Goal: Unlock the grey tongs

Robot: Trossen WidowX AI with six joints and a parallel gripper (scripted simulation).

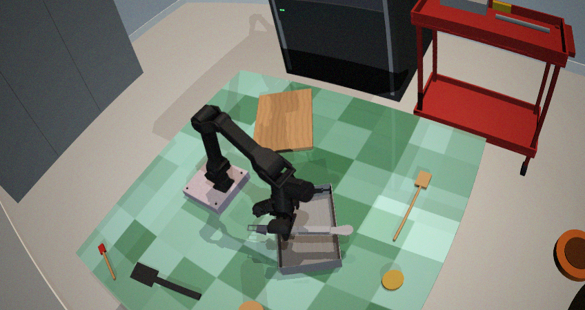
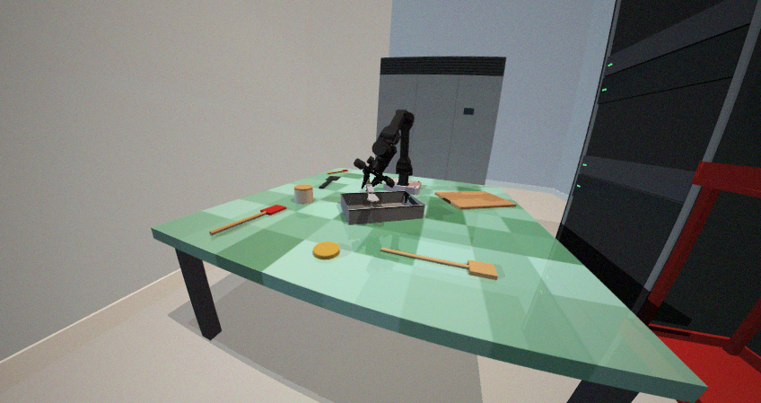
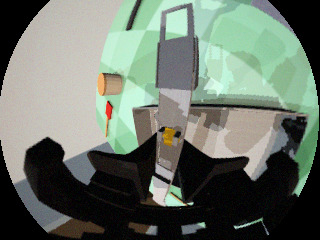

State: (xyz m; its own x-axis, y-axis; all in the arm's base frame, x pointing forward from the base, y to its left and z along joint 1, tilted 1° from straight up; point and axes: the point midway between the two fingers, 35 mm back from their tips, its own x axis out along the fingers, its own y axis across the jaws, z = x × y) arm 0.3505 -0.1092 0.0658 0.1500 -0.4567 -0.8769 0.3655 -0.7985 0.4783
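Right now the roasting tin is 2 cm ahead of my gripper tip, 8 cm to the left of it and 5 cm below it. The rest, counted from my gripper tip: black spatula (36 cm behind, 34 cm to the right, 8 cm below); then wooden board (34 cm behind, 53 cm to the left, 7 cm below); then yellow lock piece (2 cm behind, 1 cm to the left, 3 cm above).
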